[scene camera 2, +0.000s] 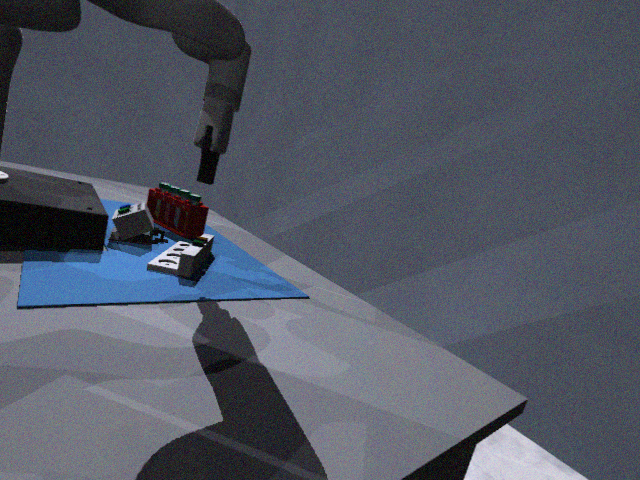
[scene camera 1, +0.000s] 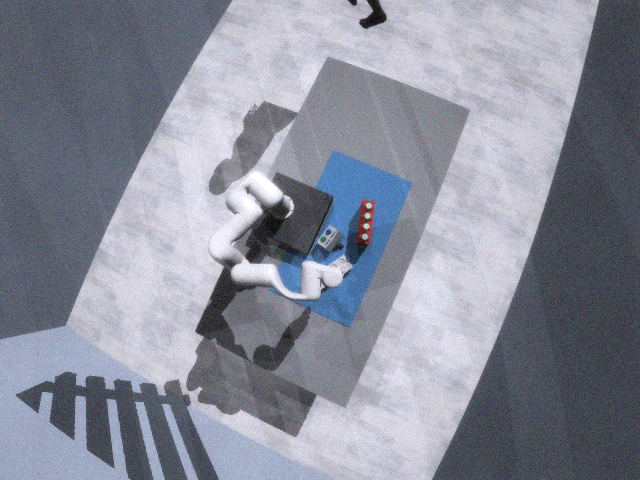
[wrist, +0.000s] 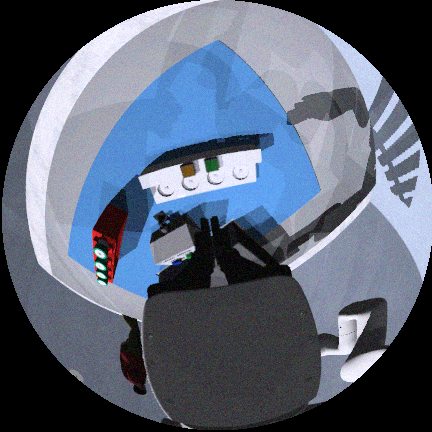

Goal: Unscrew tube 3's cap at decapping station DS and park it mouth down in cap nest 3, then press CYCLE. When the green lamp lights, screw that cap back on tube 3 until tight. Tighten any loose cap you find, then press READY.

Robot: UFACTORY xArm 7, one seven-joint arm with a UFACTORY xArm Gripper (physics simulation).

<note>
The gripper (scene camera 2: 204,183) is shut, with nothing in its grasp. Further things: a grey box with coloured buttons (wrist: 169,244) and a blue mat (scene camera 2: 51,277).
The gripper is seen too in the wrist view (wrist: 209,227). The blue mat shows as well in scene camera 1 (scene camera 1: 350,181) and in the wrist view (wrist: 211,98).
</note>
